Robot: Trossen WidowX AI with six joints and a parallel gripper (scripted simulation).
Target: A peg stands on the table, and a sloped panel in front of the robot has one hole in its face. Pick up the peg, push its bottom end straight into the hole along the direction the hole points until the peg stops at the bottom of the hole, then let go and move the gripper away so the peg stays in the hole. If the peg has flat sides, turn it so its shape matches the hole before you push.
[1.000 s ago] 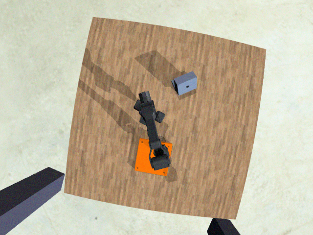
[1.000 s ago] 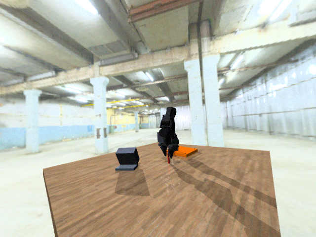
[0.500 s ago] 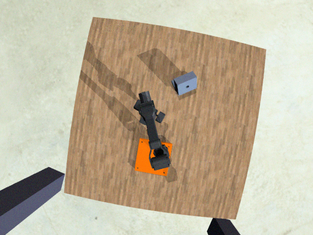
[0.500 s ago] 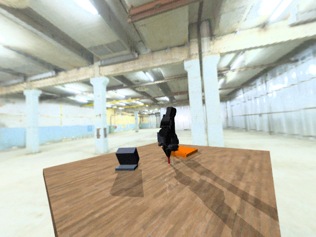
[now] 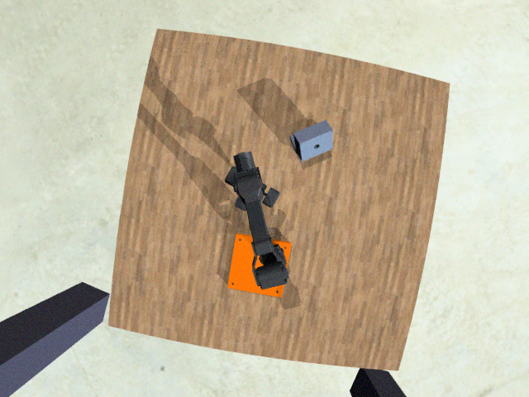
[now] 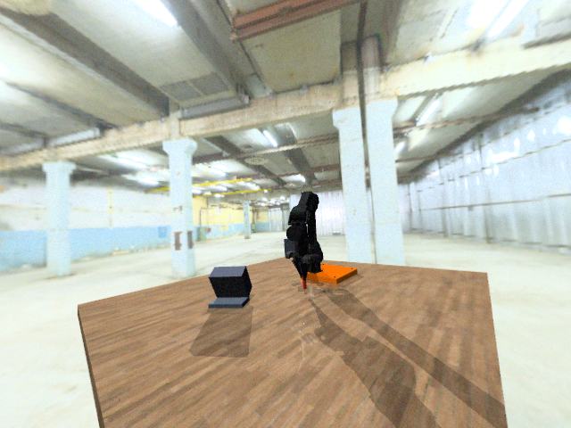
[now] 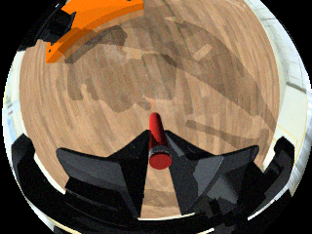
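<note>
Right now the small dark hole is 220 mm ahead of my gripper tip, 170 mm to the right of it and 20 mm above it. Also, from my gripper tip: small red peg: 20 mm above; then grey-blue sloped panel: 240 mm ahead, 160 mm to the right, 10 mm above.
</note>
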